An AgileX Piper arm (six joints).
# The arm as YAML. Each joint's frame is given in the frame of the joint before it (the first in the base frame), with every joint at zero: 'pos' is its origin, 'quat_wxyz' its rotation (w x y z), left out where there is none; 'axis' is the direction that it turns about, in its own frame. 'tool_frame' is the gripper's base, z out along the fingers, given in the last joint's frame.
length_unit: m
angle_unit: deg
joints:
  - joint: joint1
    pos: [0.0, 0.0, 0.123]
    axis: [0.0, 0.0, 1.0]
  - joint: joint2
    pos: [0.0, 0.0, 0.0]
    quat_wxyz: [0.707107, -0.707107, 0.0, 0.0]
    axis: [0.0, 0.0, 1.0]
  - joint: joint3
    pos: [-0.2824, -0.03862, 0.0]
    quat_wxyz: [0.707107, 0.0, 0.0, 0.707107]
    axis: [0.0, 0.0, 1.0]
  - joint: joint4
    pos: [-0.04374, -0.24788, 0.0]
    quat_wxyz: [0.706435, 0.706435, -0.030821, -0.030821]
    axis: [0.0, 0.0, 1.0]
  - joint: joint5
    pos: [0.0, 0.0, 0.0]
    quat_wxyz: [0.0, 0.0, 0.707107, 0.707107]
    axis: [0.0, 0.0, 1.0]
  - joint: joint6
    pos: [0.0, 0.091, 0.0]
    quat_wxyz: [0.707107, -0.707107, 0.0, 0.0]
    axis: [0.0, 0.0, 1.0]
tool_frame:
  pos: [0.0, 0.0, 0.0]
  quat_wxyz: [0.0, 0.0, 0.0, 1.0]
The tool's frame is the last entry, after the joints.
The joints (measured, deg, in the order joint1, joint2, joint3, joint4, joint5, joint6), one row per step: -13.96, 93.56, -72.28, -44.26, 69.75, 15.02; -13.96, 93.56, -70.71, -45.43, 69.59, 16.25; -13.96, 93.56, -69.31, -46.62, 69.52, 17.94; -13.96, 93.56, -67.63, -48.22, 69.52, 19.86; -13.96, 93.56, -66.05, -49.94, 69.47, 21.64; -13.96, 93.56, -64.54, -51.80, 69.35, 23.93; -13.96, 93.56, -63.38, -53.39, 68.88, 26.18; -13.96, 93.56, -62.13, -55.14, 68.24, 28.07; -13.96, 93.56, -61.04, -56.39, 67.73, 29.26; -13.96, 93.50, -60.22, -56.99, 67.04, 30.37; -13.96, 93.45, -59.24, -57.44, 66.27, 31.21; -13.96, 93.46, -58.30, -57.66, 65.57, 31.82; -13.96, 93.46, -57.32, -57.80, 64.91, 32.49; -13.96, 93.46, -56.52, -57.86, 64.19, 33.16
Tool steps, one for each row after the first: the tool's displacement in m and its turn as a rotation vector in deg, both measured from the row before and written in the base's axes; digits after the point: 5 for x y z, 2 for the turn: -0.00288, -0.00049, -0.00592, -0.73, 0.85, -0.46; -0.00276, -0.00055, -0.00505, -0.82, 0.42, -0.80; -0.00352, -0.00078, -0.00578, -1.17, 0.66, -0.82; -0.00327, -0.00089, -0.00511, -1.30, 0.62, -0.57; -0.00301, -0.00100, -0.00458, -1.48, 0.13, -0.74; -0.00170, -0.00084, -0.00340, -1.25, -0.51, -0.49; -0.00163, -0.00084, -0.00364, -1.27, -0.25, 0.00; -0.00160, -0.00041, -0.00344, -0.81, 0.09, 0.19; -0.00101, 0.00011, -0.00276, -0.26, -0.43, 0.09; -0.00138, 0.00040, -0.00368, -0.03, -0.13, 0.26; -0.00141, 0.00057, -0.00403, 0.19, 0.06, 0.24; -0.00170, 0.00069, -0.00419, 0.26, 0.05, 0.13; -0.00119, 0.00068, -0.00355, 0.31, -0.18, 0.13
